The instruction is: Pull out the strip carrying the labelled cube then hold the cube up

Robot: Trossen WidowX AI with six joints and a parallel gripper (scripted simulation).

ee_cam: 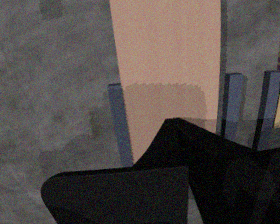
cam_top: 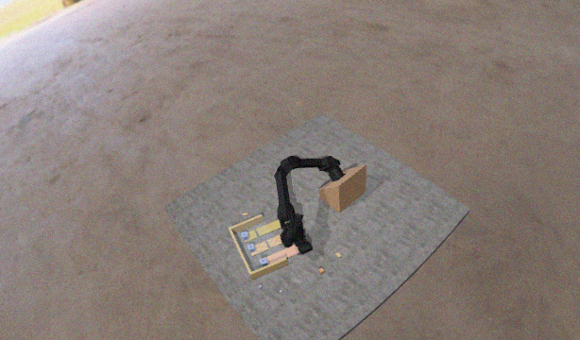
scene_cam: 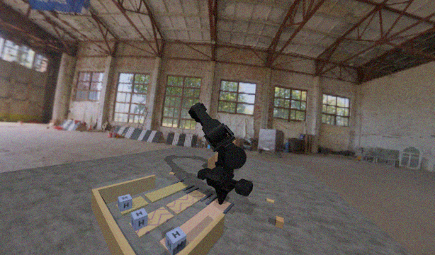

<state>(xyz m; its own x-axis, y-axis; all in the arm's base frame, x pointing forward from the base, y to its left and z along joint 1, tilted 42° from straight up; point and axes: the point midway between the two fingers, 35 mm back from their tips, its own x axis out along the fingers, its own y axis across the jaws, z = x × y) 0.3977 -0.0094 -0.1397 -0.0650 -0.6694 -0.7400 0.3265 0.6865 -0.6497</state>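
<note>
The pink strip lies 9 cm ahead of my gripper tip and 3 cm to the right of it.
</note>
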